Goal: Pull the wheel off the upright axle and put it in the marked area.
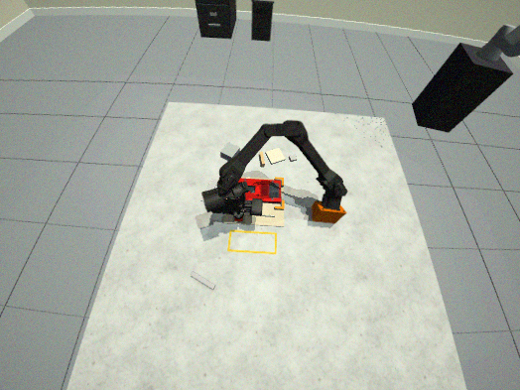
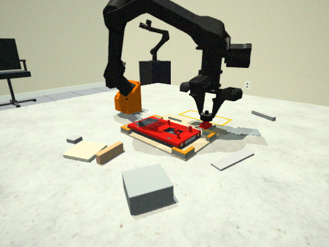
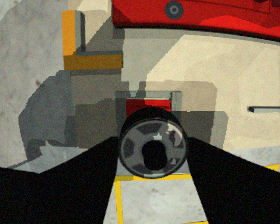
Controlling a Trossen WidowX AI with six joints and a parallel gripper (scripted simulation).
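Right now my gripper tip is right at the black wheel. Also, from my gripper tip: wooden bar 310 mm to the right, 30 mm below, 30 mm behind; then grey block 310 mm to the right, 130 mm ahead, 20 mm below; then cream tile 350 mm to the right, 90 mm behind, 40 mm below.
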